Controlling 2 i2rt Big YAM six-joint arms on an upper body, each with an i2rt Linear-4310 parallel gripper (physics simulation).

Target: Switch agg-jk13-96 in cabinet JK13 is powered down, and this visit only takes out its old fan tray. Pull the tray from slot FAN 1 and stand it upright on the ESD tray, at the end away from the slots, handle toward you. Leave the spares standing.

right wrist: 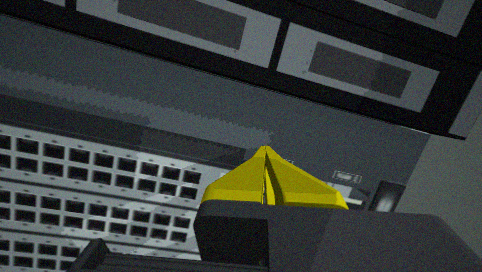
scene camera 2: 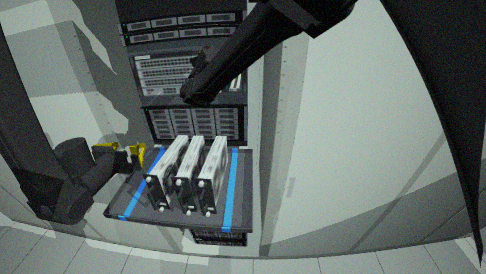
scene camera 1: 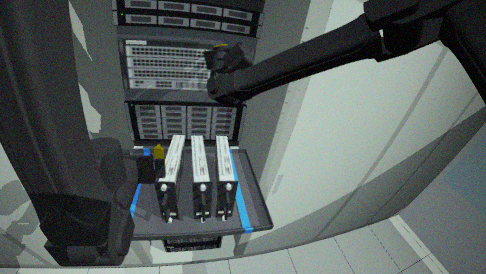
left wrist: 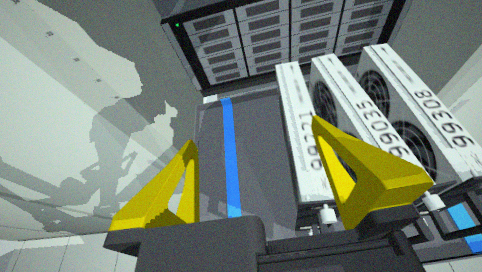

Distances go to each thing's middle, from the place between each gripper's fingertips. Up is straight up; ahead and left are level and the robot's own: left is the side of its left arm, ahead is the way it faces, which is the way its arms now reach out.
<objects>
I see my left gripper 24 cm above the shelf strip (left wrist: 233, 195), 7 cm to the right of it and 7 cm short of it.
My right hand is 44 cm above the shelf strip, 29 cm to the right of it and 24 cm past it.
</objects>
